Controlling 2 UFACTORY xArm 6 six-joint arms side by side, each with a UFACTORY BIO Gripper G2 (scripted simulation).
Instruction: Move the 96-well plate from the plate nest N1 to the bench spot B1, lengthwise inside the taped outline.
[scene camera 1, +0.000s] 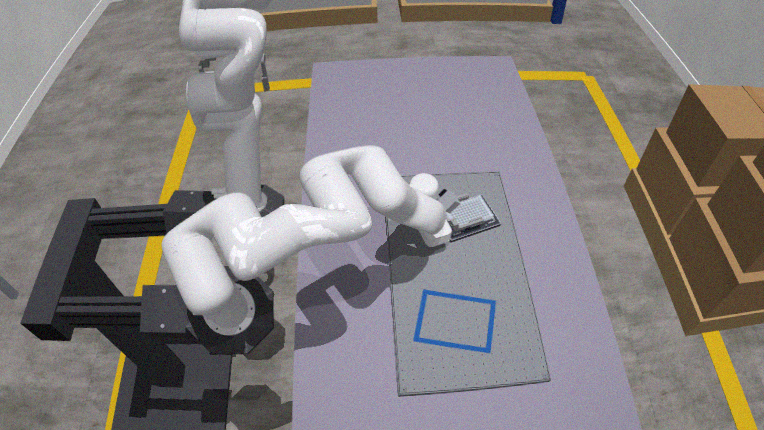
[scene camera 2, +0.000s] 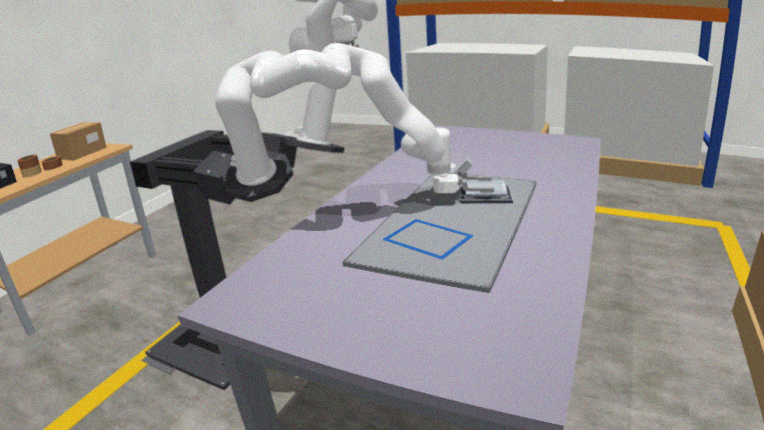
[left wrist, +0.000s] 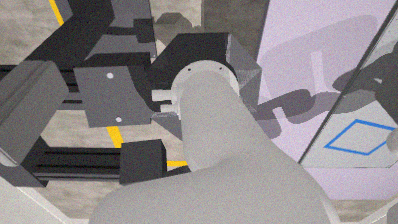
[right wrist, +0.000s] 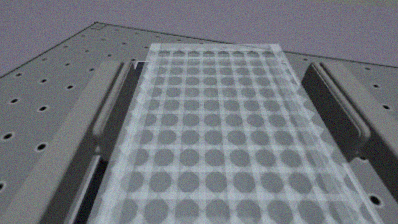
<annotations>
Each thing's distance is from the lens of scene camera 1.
my right gripper (scene camera 1: 475, 208): 1.45 m
clear 96-well plate (scene camera 1: 463, 213): 1.44 m
</annotations>
